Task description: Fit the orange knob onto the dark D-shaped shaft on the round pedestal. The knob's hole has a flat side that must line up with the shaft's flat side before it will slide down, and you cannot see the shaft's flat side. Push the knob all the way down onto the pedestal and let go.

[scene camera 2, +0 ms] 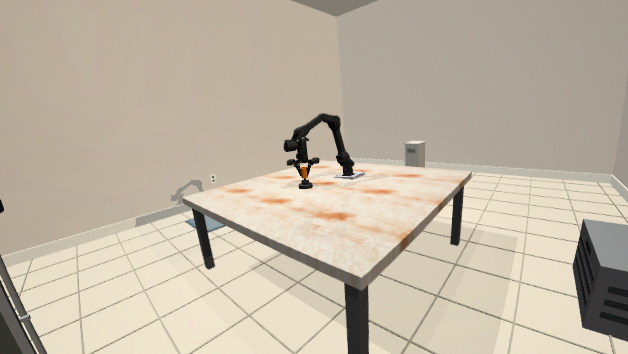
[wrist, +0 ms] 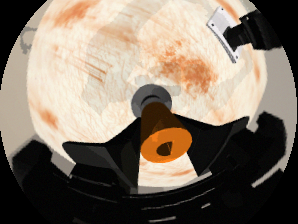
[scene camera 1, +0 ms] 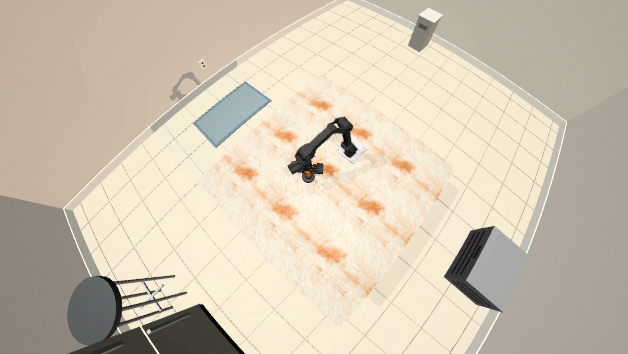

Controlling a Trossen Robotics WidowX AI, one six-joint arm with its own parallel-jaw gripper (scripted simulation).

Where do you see a round dark pedestal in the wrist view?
148, 93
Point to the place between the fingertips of my gripper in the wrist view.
At 156, 118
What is my gripper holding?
An orange knob.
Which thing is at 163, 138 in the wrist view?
An orange knob.
